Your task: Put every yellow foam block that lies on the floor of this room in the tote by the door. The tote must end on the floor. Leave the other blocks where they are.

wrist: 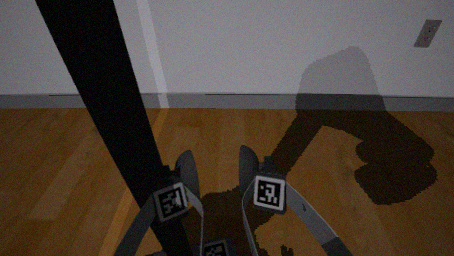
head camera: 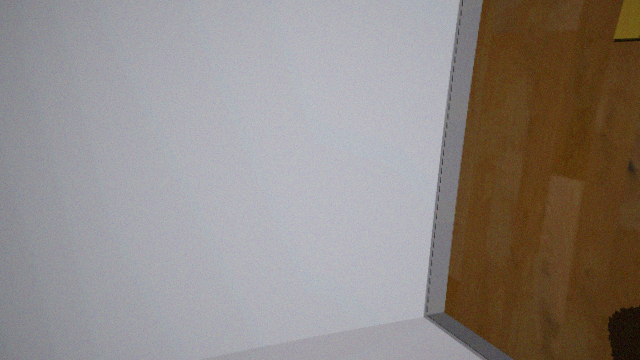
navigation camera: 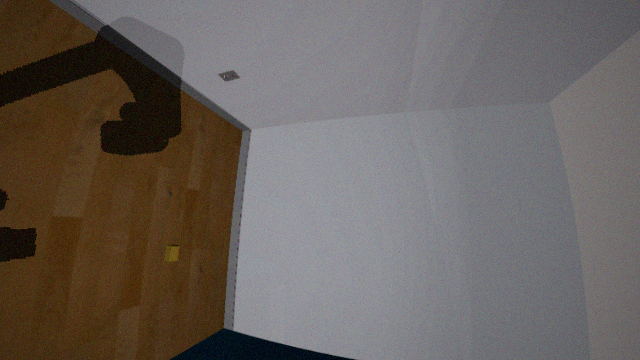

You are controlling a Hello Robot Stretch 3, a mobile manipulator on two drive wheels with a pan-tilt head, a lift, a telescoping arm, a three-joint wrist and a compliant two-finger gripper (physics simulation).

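Places are measured from the robot's base along level axes (x ahead, y right, z down), in metres.
Pixels of known places: gripper, fingertip midpoint: (wrist: pixel 216 165).
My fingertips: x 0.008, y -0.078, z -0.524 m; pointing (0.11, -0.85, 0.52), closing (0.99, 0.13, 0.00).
For each thing: its top centre in the pictures, then the offset to it from my fingertips.
- yellow foam block at its top centre: (head camera: pixel 631 18) (navigation camera: pixel 174 253) dx +0.850, dy +0.493, dz +0.479 m
- wall outlet at its top centre: (wrist: pixel 434 19) (navigation camera: pixel 236 74) dx +1.028, dy -0.563, dz +0.067 m
A yellow foam block (head camera: pixel 629 20) (navigation camera: pixel 172 253) lies on the wooden floor. In the head camera view part of it shows at the top right edge; in the navigation camera view it lies left of the baseboard. My gripper (wrist: pixel 216 165) is open and empty, with its fingertips apart above the floor, facing a wall. The block does not show in the wrist view. The tote does not show in these views.
A white wall (head camera: pixel 225 175) (navigation camera: pixel 400 225) (wrist: pixel 240 45) with a grey baseboard (head camera: pixel 452 150) (navigation camera: pixel 236 240) (wrist: pixel 225 101) meets the floor. A wall outlet (navigation camera: pixel 229 76) (wrist: pixel 428 33) is on one wall. A dark blue surface (navigation camera: pixel 250 347) stands at the bottom of the navigation view. Dark shadows fall on the floor.
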